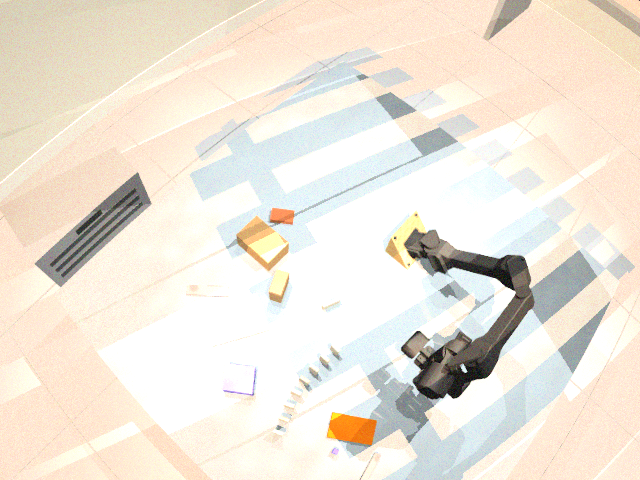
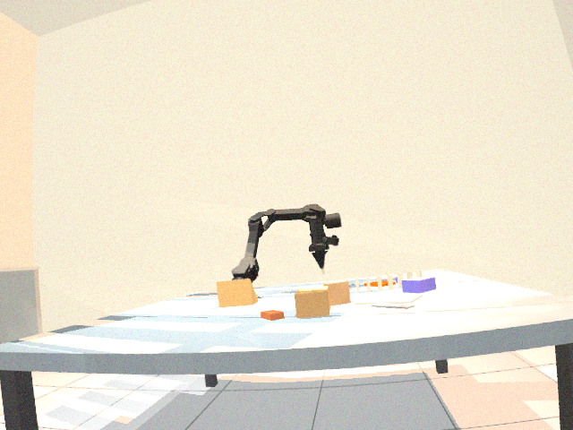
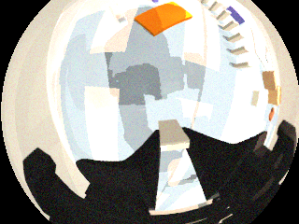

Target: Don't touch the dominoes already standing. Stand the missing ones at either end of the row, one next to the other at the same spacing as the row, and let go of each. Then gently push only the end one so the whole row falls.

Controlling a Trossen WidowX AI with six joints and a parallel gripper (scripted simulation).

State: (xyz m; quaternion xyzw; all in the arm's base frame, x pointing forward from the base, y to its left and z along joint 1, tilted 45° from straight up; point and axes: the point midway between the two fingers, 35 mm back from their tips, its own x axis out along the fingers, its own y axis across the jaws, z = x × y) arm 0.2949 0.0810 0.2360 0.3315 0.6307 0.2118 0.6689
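The tan block lies 3 cm ahead of my gripper tip, 44 cm to the right of it and 5 cm below it. From my gripper tip the other things lie so: orange-yellow plate 21 cm ahead, 6 cm to the right, 8 cm below; sheet 17 cm ahead, 48 cm to the right, 8 cm below; purple block 29 cm ahead, 36 cm to the right, 7 cm below.
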